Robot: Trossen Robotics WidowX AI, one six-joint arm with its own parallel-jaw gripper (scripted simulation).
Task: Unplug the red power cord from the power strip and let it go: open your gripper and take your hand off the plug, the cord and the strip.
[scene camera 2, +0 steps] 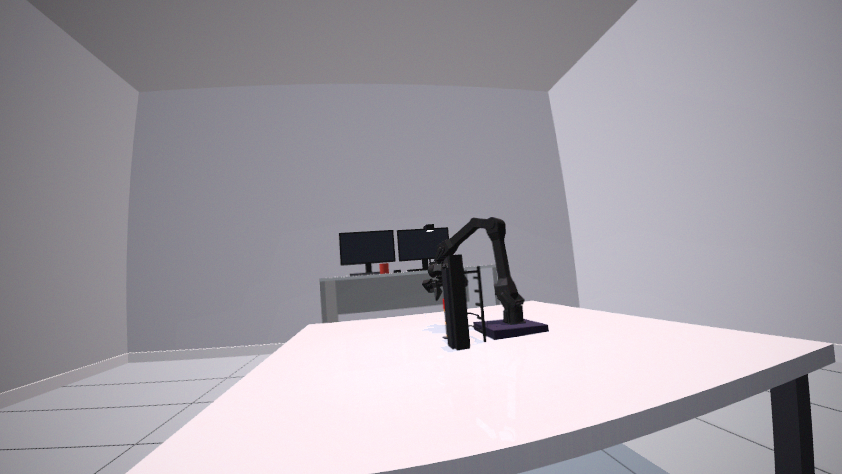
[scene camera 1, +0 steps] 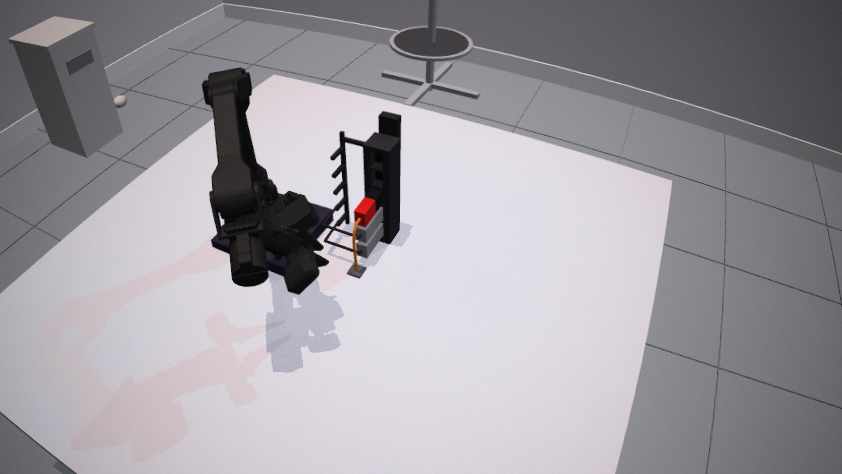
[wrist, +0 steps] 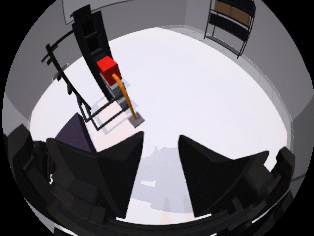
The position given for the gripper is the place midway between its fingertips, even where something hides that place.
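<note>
Visible: the gripper (scene camera 1: 324, 256) (wrist: 161, 137).
</note>
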